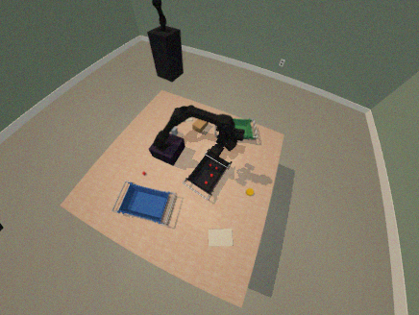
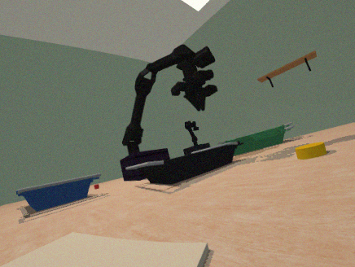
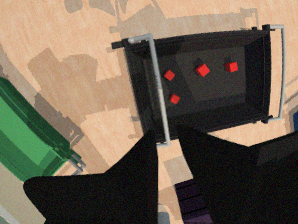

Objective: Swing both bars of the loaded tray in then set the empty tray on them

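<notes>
Now: the blue tray 250 mm behind my gripper tip, 500 mm to the right of it and 160 mm below it. Round my gripper tip: yellow disc (310 mm ahead, 80 mm to the right, 190 mm below); tan box (290 mm behind, 240 mm to the left, 170 mm below).
</notes>
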